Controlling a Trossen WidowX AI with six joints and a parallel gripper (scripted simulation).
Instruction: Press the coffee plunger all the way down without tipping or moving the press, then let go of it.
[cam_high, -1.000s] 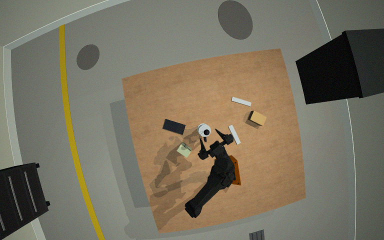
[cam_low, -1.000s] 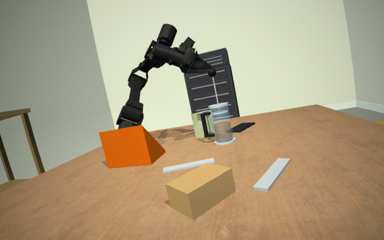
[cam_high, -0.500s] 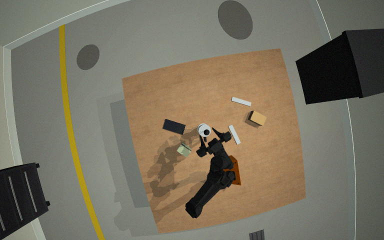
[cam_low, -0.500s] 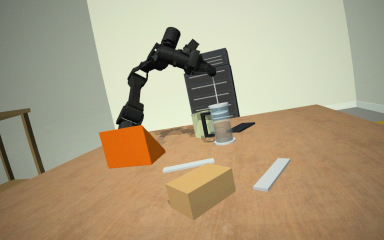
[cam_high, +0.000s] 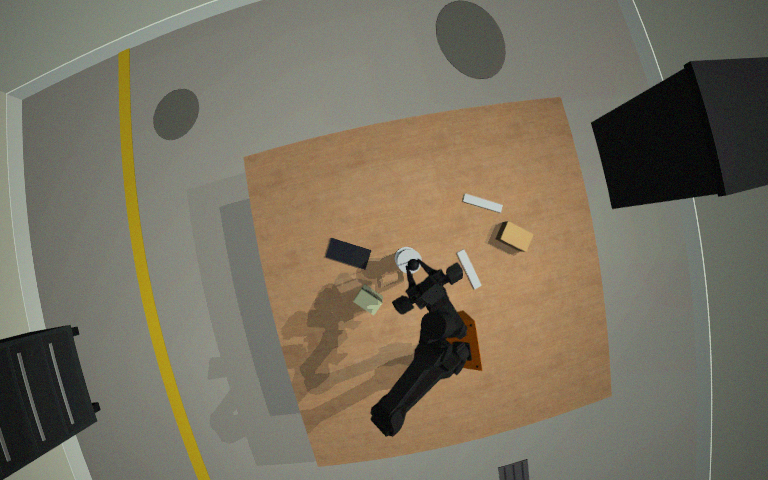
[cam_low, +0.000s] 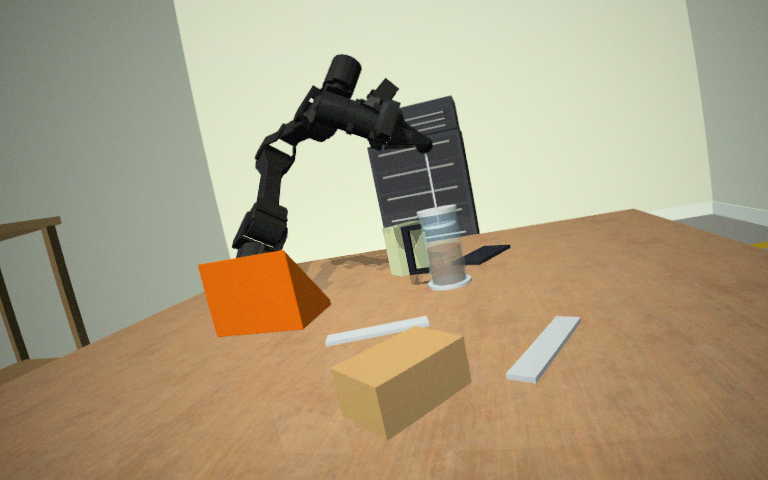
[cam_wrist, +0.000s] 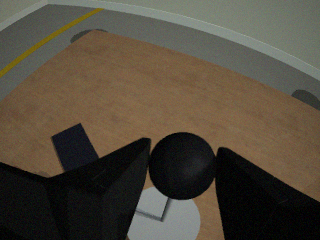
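Right now the glass coffee press is 2 cm behind my gripper tip and 13 cm below it. Also, from my gripper tip: pale yellow block 11 cm behind, 15 cm to the left, 21 cm below.
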